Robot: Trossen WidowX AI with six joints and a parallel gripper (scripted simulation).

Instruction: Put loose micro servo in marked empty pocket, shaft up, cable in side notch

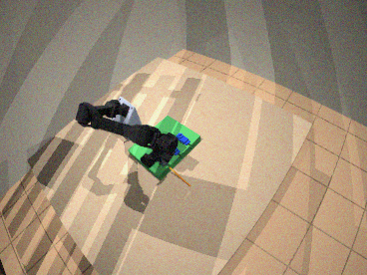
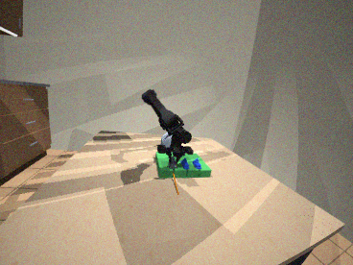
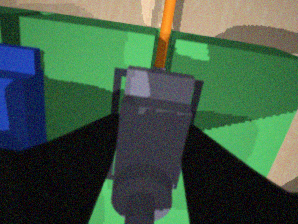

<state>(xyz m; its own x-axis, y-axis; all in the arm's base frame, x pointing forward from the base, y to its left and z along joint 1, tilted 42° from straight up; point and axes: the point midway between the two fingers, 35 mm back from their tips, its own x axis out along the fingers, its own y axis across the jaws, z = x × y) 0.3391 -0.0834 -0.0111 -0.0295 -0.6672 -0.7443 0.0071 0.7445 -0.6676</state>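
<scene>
The green deck is 120 mm behind my gripper tip, 80 mm to the left of it and 40 mm below it.
</scene>
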